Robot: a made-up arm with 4 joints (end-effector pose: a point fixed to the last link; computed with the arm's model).
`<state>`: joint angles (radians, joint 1 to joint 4).
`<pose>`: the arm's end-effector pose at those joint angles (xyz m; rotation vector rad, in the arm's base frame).
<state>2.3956 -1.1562 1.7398 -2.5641</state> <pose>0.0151 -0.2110 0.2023 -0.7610 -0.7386 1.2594</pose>
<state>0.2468 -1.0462 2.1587 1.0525</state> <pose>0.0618 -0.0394 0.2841 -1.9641 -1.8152 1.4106</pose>
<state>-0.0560 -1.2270 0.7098 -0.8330</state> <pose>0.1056 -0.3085 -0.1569 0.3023 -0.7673 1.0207</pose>
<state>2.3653 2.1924 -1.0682 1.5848</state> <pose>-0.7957 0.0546 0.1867 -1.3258 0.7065 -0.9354</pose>
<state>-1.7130 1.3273 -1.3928 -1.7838</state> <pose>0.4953 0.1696 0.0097 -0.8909 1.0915 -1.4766</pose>
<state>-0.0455 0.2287 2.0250 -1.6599</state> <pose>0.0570 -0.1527 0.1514 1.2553 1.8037 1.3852</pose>
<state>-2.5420 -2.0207 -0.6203 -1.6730</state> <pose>-0.5857 0.0088 0.1636 1.4179 -0.1225 -0.8543</pose>
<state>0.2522 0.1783 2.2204 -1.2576</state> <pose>0.0975 -0.0873 0.1480 0.5992 1.3114 1.8745</pose>
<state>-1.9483 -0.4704 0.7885 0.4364</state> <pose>0.0220 -0.3686 0.1604 0.2315 1.2050 0.9095</pose>
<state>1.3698 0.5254 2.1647 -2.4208</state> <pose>-0.1404 -0.1490 0.1968 0.6631 1.6665 1.1273</pose>
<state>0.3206 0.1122 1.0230 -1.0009</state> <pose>-0.0987 -0.2926 0.1084 0.8011 0.3321 1.0150</pose>
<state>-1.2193 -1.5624 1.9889 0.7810</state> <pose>0.1512 -0.0924 0.0489 -0.8356 -0.9938 1.8078</pose>
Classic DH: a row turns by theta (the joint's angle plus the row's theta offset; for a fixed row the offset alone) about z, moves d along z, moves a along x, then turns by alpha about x. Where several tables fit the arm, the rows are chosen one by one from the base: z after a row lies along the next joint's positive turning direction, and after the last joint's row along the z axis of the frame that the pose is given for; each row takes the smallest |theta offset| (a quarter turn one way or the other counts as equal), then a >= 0, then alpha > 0; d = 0 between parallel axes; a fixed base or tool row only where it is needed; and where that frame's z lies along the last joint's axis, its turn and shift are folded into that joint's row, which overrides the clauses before.
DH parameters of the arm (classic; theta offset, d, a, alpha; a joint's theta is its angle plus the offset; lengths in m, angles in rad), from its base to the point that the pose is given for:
base (fixed): 0 0.099 0 1.5708
joint 1: 0.4516 0 0.1856 3.1416
joint 2: 0.4516 -0.017 -0.302 1.5708
joint 3: -1.5708 0.039 0.18 1.5708
joint 4: 0 0.209 0.095 -1.5708
tool (fixed): 1.5708 -0.053 0 0

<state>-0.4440 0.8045 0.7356 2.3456</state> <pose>0.2096 -0.2695 0.4831 -1.4993 -0.1400 1.4977</pose>
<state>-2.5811 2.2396 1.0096 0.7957</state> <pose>-0.1864 -0.3453 -0.2223 -1.3449 -1.6582 0.2577</pose>
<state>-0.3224 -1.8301 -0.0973 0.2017</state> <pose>0.1441 -0.2790 -0.4132 -0.0886 -1.4911 -0.2294</pose>
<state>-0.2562 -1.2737 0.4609 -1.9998</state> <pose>-0.0319 -0.1926 -0.2596 1.5491 -0.2090 1.1981</pose>
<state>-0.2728 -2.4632 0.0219 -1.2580</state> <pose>0.5325 -0.1803 -0.2418 0.6690 -1.8316 1.3485</pose>
